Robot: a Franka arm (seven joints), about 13 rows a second.
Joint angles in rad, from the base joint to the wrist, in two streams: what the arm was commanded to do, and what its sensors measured. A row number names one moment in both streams.
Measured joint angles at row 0: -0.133 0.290 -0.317 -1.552 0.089 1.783 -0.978
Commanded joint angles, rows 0 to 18: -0.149 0.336 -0.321 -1.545 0.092 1.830 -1.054; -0.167 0.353 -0.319 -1.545 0.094 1.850 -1.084; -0.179 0.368 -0.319 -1.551 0.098 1.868 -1.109; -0.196 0.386 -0.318 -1.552 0.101 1.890 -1.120; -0.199 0.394 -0.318 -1.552 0.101 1.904 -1.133; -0.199 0.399 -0.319 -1.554 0.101 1.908 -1.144; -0.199 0.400 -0.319 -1.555 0.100 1.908 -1.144; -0.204 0.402 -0.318 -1.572 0.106 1.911 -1.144; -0.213 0.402 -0.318 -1.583 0.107 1.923 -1.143; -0.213 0.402 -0.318 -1.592 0.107 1.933 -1.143; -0.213 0.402 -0.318 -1.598 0.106 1.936 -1.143; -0.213 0.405 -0.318 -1.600 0.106 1.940 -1.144; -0.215 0.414 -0.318 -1.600 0.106 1.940 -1.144; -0.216 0.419 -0.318 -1.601 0.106 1.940 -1.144; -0.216 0.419 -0.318 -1.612 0.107 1.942 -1.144; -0.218 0.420 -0.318 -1.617 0.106 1.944 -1.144; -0.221 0.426 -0.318 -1.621 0.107 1.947 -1.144; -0.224 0.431 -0.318 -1.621 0.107 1.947 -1.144; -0.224 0.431 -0.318 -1.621 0.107 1.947 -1.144
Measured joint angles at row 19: -0.212 0.426 -0.318 -1.611 0.089 1.923 -1.125
